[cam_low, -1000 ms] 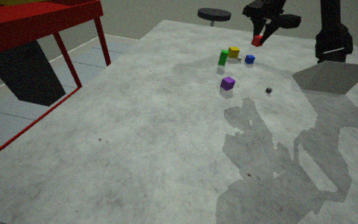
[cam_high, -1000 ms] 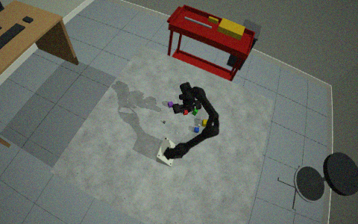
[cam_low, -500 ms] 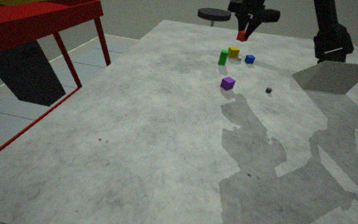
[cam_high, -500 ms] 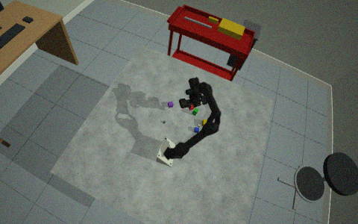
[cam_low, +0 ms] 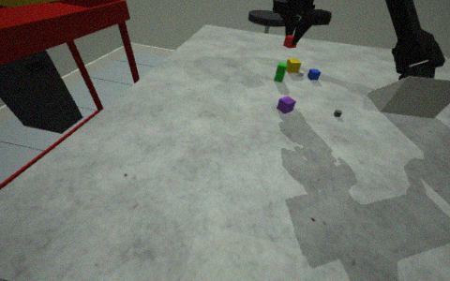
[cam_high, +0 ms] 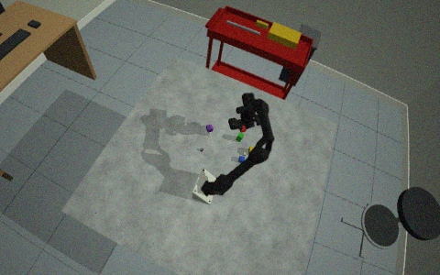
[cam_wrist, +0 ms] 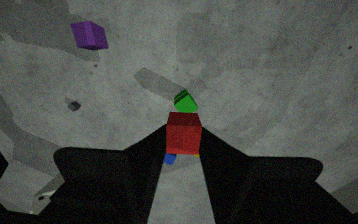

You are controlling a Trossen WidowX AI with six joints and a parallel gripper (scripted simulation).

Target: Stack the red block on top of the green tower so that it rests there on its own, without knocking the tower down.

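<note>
Right now my gripper tip is 110 mm to the left of the yellow block, 110 mm above it and 40 mm past it. From my gripper tip the other things lie so: blue block (120 mm behind, 110 mm below, 80 mm to the right); purple block (190 mm to the left, 110 mm below, 40 mm behind); red block (10 mm above).
</note>
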